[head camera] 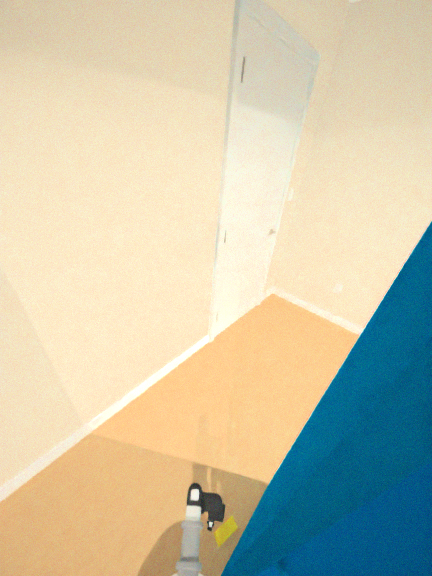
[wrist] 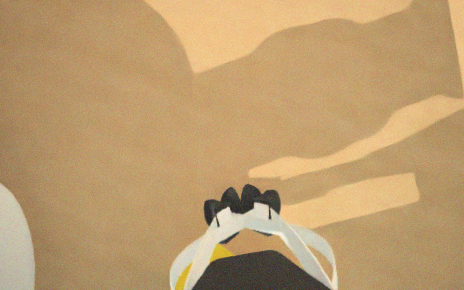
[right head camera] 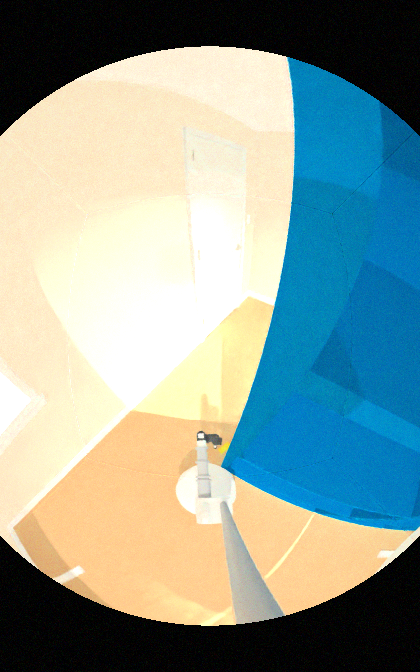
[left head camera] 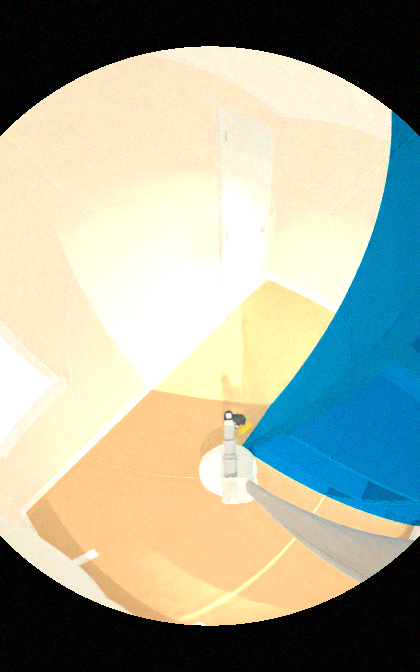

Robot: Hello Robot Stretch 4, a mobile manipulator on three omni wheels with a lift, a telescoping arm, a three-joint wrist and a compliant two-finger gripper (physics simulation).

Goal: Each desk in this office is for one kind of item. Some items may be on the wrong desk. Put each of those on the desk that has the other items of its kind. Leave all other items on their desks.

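Places are measured from the robot's base along level axes (x right, y ahead, z up), in millimetres.
Pixels of known places: gripper, between the fingertips: (wrist: 242, 202).
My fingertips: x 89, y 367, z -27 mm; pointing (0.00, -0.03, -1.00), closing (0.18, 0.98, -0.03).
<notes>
Ahead of a thing's pixels: the offset from my fingertips to its top centre. "pt": to the spot under its first point. Level surfaces: height alone.
My gripper (wrist: 242, 202) (head camera: 210, 526) is shut, with its dark fingertips pressed together and no item between them. It hangs above the tan floor {dz -1 mm} (wrist: 100, 125). A yellow thing {dx +71, dy -31, dz +62 mm} (head camera: 226, 531) (left head camera: 245, 428) (right head camera: 224, 448) lies just beside the gripper, and a part of it {pt dx +31, dy -31, dz +17 mm} (wrist: 220, 253) shows behind the finger strips in the wrist view. I cannot tell what it is. The desks and the items on them cannot be made out in these views.
A large blue surface (head camera: 370, 425) (left head camera: 360, 375) (right head camera: 310, 325) rises close on the right side. A white door (head camera: 260, 165) stands in the far wall. My round white base (left head camera: 210, 470) (right head camera: 187, 490) stands on the floor near the blue surface.
</notes>
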